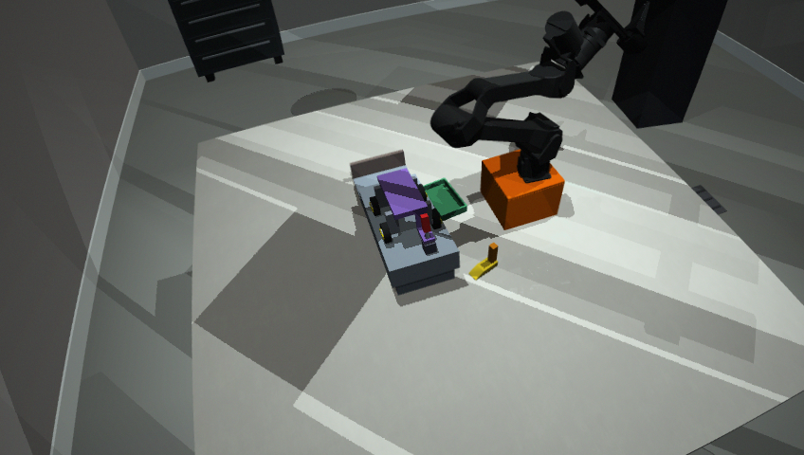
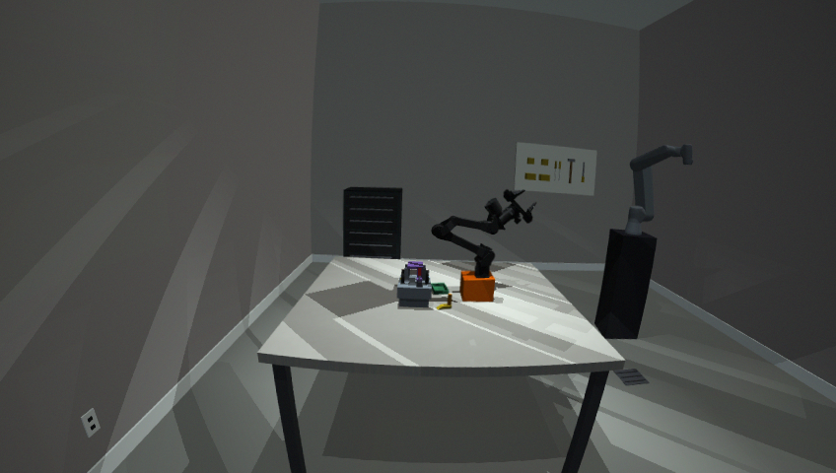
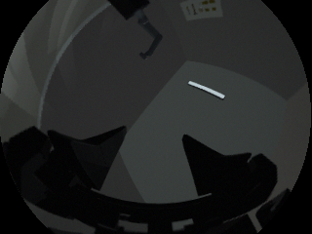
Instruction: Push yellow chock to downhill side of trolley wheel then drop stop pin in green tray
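Right now my gripper tip is 490 mm short of the red-headed stop pin, 230 mm to the right of it and 370 mm above it. From my gripper tip the other things lie so: yellow chock 370 mm ahead, 250 mm to the left, 480 mm below; then trolley 530 mm ahead, 130 mm to the left, 390 mm below; then green tray 420 mm ahead, 20 mm to the left, 510 mm below.
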